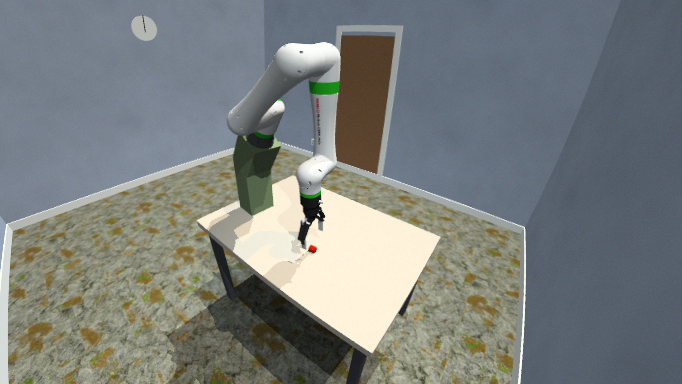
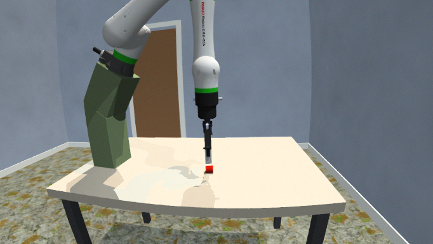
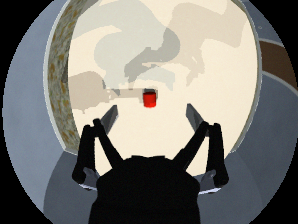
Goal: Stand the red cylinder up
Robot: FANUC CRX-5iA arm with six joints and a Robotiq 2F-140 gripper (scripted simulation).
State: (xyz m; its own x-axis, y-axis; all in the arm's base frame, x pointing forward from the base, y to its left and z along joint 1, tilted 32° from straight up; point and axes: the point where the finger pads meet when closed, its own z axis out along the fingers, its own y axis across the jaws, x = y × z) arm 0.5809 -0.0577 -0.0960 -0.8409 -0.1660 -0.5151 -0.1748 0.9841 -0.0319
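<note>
My hand is 8 cm above the red short cylinder.
</note>
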